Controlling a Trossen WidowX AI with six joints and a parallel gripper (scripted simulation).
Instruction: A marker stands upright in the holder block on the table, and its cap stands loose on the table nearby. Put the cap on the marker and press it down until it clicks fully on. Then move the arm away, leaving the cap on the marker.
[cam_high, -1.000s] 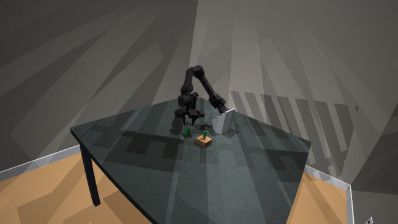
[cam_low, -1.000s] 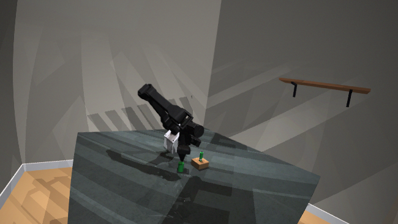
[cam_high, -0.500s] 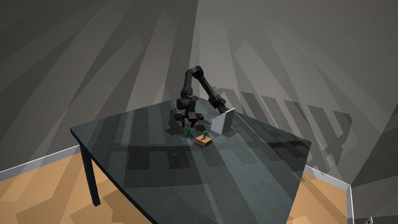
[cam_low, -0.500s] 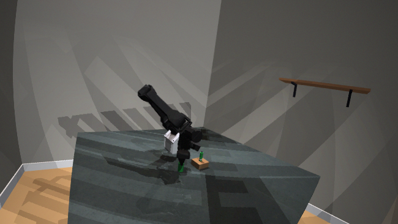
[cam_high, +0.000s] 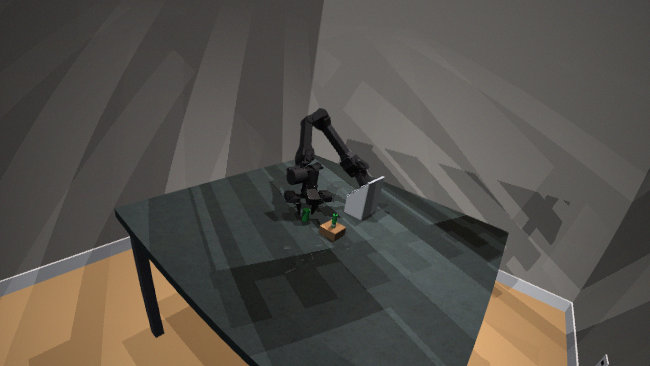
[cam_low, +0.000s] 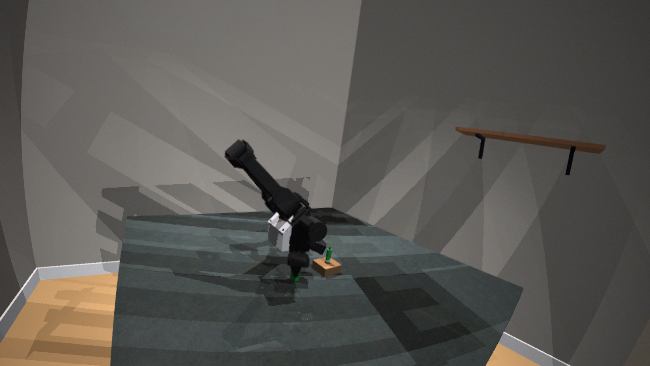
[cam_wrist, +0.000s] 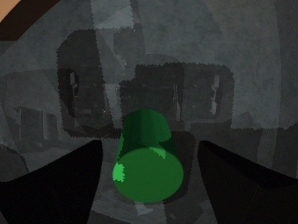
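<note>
Right now my gripper tip is right at the green cap.
</note>
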